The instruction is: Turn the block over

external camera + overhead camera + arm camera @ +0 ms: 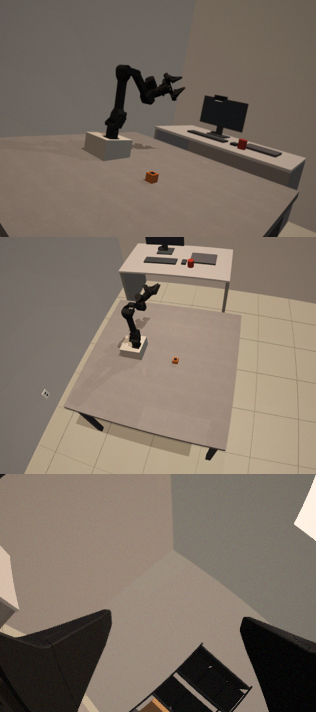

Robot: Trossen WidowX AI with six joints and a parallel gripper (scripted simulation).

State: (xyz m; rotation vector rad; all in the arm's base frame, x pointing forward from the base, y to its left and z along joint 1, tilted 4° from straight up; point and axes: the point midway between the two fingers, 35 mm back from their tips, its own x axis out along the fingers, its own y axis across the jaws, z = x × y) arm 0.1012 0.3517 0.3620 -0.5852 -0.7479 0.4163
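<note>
My gripper tip is now 440 mm above the block, 400 mm to the left of it and 230 mm short of it.
</note>
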